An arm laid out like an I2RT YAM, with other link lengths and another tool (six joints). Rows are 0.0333 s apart.
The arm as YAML. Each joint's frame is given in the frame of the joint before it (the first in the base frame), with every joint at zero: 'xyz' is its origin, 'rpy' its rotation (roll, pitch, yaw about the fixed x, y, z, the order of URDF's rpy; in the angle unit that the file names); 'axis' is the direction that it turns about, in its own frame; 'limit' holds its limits. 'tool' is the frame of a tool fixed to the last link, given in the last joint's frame.
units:
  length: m
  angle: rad
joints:
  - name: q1
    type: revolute
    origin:
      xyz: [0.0, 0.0, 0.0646]
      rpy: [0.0, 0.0, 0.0]
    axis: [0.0, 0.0, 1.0]
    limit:
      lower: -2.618
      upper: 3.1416
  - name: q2
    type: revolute
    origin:
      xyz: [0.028, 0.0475, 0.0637]
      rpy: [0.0, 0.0, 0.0]
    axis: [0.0, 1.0, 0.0]
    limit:
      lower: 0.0
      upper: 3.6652
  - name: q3
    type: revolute
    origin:
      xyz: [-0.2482, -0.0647, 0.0]
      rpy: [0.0, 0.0, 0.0]
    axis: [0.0, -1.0, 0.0]
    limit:
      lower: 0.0
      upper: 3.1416
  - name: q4
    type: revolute
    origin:
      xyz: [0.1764, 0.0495, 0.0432]
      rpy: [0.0, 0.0, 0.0]
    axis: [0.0, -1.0, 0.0]
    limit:
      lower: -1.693
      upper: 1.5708
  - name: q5
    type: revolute
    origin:
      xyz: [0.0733, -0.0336, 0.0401]
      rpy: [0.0, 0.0, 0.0]
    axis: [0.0, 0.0, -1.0]
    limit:
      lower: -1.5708
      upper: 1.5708
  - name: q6
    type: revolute
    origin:
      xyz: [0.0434, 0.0, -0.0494]
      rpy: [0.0, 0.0, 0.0]
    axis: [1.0, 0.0, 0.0]
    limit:
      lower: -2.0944
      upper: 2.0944
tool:
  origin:
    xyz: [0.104, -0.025, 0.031]
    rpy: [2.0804, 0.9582, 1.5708]
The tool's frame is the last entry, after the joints.
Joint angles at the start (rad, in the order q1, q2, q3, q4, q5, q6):
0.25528, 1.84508, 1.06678, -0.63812, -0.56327, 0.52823
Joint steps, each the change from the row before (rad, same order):
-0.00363, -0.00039, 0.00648, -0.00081, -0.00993, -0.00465
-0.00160, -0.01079, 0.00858, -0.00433, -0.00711, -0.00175
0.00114, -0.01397, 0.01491, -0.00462, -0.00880, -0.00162
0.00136, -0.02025, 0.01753, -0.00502, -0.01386, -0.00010
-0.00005, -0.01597, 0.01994, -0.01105, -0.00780, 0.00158
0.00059, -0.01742, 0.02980, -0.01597, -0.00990, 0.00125
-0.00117, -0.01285, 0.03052, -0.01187, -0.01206, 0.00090
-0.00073, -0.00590, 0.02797, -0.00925, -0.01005, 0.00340
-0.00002, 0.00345, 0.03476, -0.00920, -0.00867, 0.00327
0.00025, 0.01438, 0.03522, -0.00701, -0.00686, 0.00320
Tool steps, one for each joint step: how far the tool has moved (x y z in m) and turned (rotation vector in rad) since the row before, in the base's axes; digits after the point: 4 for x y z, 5 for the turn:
0.0019, 0.0009, 0.0019, 0.01105, -0.00598, 0.00180
0.0022, 0.0012, 0.0048, 0.01052, -0.01381, 0.00103
0.0037, 0.0026, 0.0071, 0.01437, -0.02229, 0.00411
0.0041, 0.0035, 0.0097, 0.02127, -0.02841, 0.00441
0.0035, 0.0020, 0.0086, 0.01362, -0.02123, 0.00058
0.0046, 0.0028, 0.0113, 0.01713, -0.02710, 0.00228
0.0052, 0.0027, 0.0108, 0.01909, -0.02706, 0.00175
0.0046, 0.0024, 0.0084, 0.01569, -0.01930, -0.00003
0.0060, 0.0027, 0.0075, 0.01376, -0.01726, 0.00055
0.0064, 0.0027, 0.0045, 0.01004, -0.00969, 0.00039

